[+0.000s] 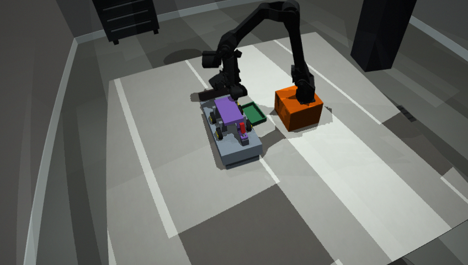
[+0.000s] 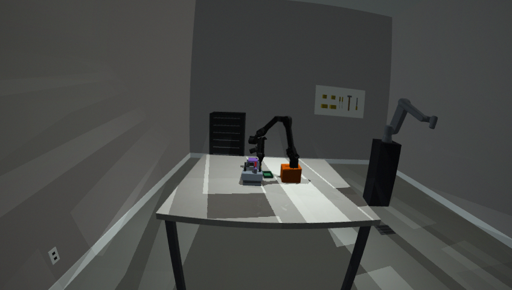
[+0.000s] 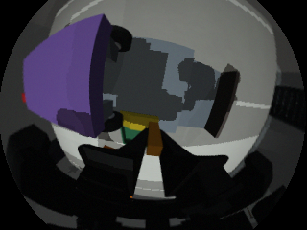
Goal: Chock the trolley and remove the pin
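Now: the yellow chock 20 mm to the left of my gripper tip and 10 mm below it. Round my gripper tip: grey ramp (120 mm to the left, 40 mm below, 40 mm ahead); trolley (120 mm to the left, 40 mm ahead, 20 mm above); green tray (100 mm below, 70 mm behind, 20 mm to the left).
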